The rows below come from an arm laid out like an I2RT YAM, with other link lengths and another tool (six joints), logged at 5 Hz.
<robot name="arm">
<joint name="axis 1" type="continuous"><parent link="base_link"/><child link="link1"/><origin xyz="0 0 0.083"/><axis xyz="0 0 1"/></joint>
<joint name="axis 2" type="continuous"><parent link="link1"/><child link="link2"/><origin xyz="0.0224 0.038 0.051"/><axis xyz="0 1 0"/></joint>
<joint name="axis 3" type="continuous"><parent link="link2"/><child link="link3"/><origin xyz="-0.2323 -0.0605 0"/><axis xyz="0 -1 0"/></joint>
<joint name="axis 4" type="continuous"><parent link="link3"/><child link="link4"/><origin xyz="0.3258 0.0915 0.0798"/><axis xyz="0 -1 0"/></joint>
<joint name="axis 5" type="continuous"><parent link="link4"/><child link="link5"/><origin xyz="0.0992 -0.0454 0.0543"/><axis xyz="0 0 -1"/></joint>
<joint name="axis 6" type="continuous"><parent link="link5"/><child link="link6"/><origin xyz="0.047 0 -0.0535"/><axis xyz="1 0 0"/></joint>
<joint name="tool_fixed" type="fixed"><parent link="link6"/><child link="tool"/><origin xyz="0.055 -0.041 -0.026" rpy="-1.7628 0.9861 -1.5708"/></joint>
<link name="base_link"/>
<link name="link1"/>
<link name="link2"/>
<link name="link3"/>
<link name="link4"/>
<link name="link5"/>
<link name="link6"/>
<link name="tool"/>
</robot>
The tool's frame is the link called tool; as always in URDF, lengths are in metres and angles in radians. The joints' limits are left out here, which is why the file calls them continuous.
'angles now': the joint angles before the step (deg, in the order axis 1, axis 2, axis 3, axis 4, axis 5, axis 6). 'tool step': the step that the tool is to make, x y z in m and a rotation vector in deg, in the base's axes. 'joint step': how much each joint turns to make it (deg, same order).
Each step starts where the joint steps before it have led.
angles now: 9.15 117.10 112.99 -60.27 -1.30 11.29
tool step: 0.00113 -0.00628 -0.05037 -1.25 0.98 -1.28
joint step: -0.46 0.00 -8.57 7.41 1.33 0.28
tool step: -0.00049 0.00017 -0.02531 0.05 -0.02 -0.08
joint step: 0.02 -0.01 -4.33 4.35 0.00 0.11
